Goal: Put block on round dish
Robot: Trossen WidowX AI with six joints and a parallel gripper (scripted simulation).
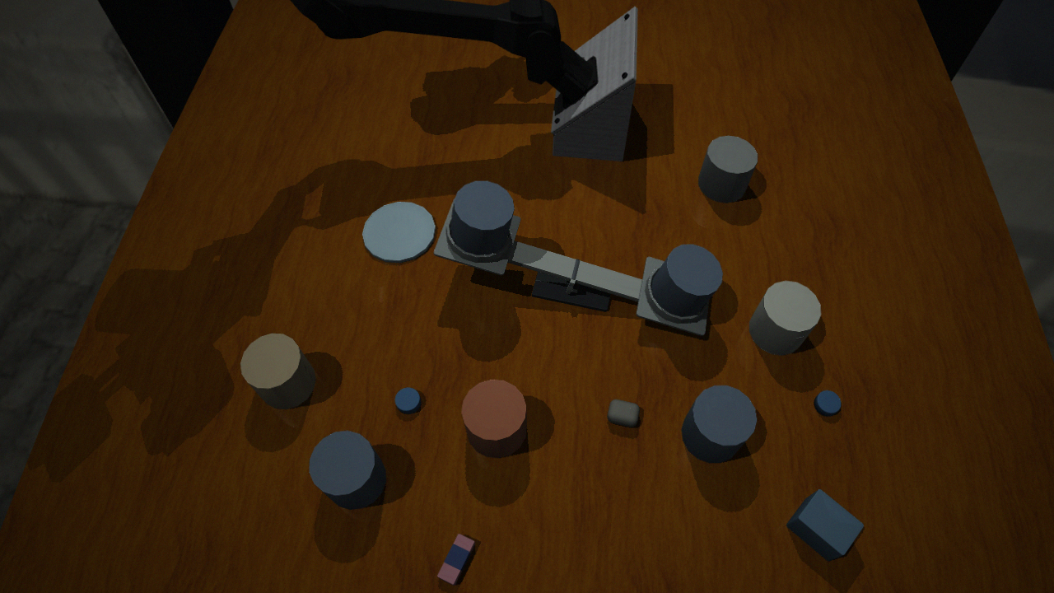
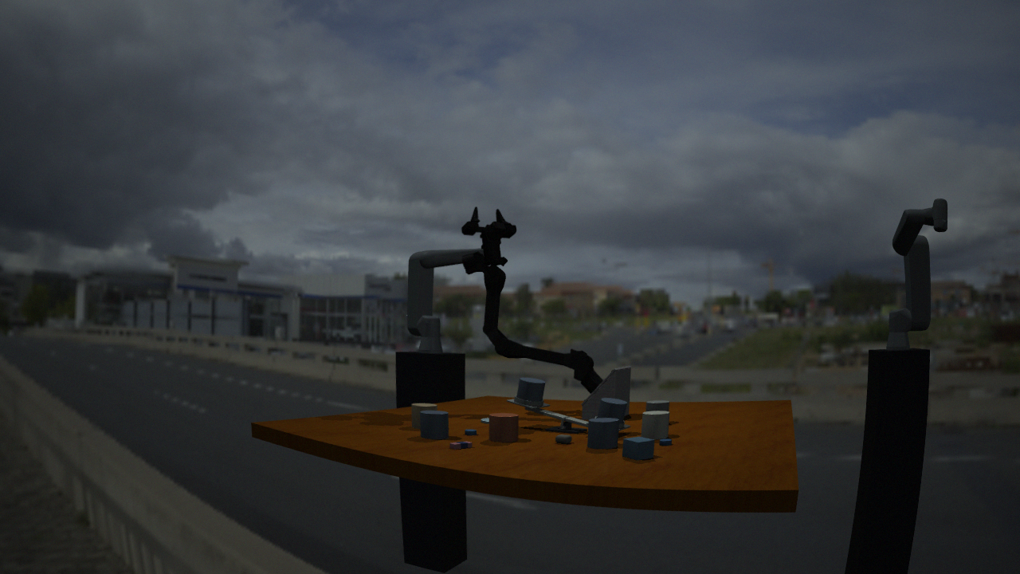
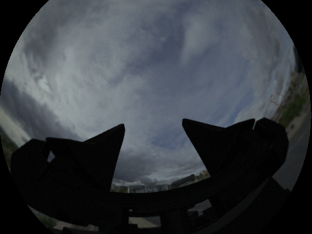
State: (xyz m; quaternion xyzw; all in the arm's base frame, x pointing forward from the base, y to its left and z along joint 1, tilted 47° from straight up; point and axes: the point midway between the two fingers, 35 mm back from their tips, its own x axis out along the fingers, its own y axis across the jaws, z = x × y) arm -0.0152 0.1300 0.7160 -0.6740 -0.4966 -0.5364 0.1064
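My gripper tip is 66 cm above the grey block, 56 cm to the right of it and 39 cm short of it. Also, from my gripper tip: beige cup (67 cm below, 50 cm ahead, 6 cm to the left); then grey pebble (69 cm below, 55 cm ahead, 49 cm to the left); then round dish (70 cm below, 28 cm ahead, 19 cm to the left).
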